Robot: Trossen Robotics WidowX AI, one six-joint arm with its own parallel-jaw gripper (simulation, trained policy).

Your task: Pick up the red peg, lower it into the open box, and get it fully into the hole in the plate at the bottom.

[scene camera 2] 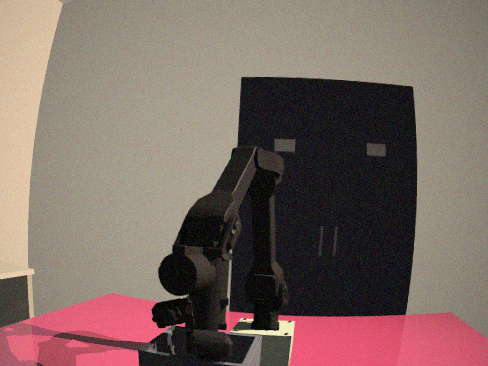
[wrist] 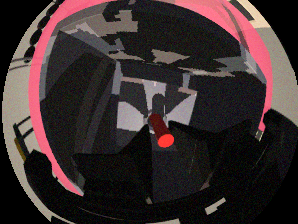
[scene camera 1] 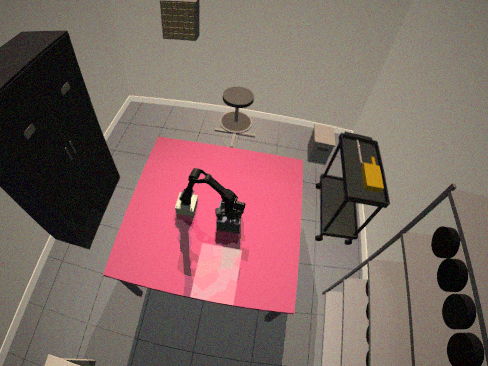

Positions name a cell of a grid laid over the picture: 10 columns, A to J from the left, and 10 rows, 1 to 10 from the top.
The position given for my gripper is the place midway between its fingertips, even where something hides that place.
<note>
In view: my gripper (wrist: F6), a dark box (wrist: C3) and a plate (wrist: E5).
Scene camera 2 misses the plate: it is out of frame.
</note>
